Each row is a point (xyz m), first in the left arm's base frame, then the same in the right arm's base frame.
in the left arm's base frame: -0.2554 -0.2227 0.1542
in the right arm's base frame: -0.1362 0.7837 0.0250
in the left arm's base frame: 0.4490 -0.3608 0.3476
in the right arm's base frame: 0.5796 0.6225 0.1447
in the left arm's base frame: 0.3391 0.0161 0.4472
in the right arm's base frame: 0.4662 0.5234 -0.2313
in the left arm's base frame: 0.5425 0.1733 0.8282
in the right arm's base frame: 0.8010 0.5677 -0.5430
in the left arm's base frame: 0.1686 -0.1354 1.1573
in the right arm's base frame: 0.7143 1.1471 -0.5566
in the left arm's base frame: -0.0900 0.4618 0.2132
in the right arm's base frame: -0.0982 0.3387 -0.5227
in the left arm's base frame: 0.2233 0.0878 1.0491
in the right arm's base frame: 0.6623 0.9212 -0.6605
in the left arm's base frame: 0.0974 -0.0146 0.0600
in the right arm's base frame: 0.0718 0.4217 -0.0229
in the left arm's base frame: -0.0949 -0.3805 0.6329
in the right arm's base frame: 0.2727 1.0944 -0.1019
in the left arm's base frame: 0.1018 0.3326 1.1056
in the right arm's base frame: 0.5425 0.8775 -0.9087
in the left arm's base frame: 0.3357 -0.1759 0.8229
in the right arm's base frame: 0.6916 0.8735 -0.2996
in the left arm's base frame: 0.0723 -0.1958 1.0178
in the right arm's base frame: 0.5739 1.1438 -0.4440
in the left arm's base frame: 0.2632 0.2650 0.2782
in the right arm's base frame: 0.2688 0.3117 -0.3429
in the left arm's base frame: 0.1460 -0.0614 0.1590
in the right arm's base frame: 0.1720 0.4862 -0.0352
